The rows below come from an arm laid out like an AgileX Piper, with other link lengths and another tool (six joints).
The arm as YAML. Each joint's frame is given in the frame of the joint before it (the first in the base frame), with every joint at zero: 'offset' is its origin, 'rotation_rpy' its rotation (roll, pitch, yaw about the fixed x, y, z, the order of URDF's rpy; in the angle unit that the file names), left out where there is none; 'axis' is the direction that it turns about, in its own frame. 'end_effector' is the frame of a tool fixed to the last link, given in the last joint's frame.
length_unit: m
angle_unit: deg
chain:
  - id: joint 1
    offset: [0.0, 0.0, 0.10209]
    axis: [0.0, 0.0, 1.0]
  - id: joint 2
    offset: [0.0, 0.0, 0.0]
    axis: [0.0, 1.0, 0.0]
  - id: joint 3
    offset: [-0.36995, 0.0, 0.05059]
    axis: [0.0, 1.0, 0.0]
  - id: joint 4
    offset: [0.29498, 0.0, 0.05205]
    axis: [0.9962, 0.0, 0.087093]
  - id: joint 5
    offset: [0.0, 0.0, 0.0]
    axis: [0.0, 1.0, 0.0]
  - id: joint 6
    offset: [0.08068, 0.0, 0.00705]
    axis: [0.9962, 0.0, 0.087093]
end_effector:
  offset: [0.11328, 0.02, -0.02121]
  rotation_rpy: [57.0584, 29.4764, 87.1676]
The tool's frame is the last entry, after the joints.
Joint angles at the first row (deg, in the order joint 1, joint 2, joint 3, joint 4, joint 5, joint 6):
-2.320, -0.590, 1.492, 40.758, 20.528, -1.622
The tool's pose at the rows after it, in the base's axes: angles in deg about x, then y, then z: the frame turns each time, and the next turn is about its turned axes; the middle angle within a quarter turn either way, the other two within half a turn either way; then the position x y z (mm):
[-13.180 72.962 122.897 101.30 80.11 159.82]
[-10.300 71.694 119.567 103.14 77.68 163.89]
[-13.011 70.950 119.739 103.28 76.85 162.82]
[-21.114 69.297 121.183 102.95 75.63 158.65]
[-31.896 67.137 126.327 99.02 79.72 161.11]
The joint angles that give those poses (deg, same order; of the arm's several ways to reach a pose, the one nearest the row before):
-2.318, -0.588, 1.492, 48.364, 20.051, -0.887
-2.322, -0.588, 1.493, 49.904, 18.559, -2.820
-2.321, -0.591, 1.491, 50.017, 18.328, -5.571
-2.323, -0.592, 1.492, 50.150, 18.329, -12.659
-2.319, -0.591, 0.141, 50.078, 20.769, -18.642

